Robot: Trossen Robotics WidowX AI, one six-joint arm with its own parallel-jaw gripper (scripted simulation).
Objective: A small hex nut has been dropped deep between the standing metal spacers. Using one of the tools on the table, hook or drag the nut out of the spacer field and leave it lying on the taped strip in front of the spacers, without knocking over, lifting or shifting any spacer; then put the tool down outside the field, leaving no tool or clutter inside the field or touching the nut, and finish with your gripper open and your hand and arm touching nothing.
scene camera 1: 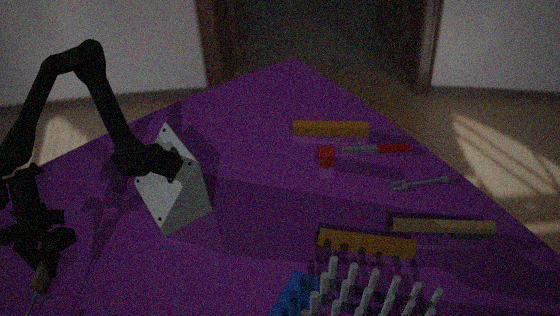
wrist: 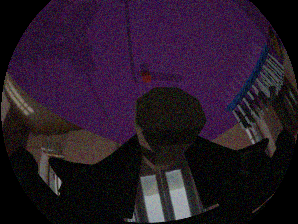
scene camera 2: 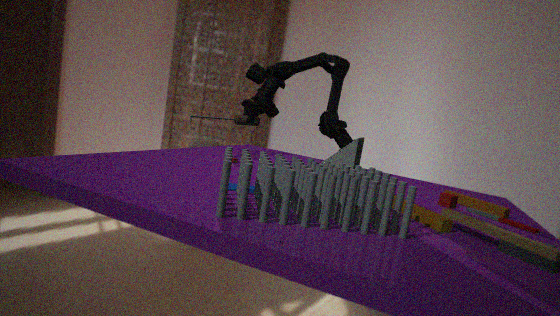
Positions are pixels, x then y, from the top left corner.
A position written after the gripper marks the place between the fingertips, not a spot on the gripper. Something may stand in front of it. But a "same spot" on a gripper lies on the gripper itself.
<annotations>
gripper: scene camera 1; wrist; scene camera 2 245, 122
same spot on gripper: (scene camera 1: 27, 250) = (wrist: 131, 201)
</annotations>
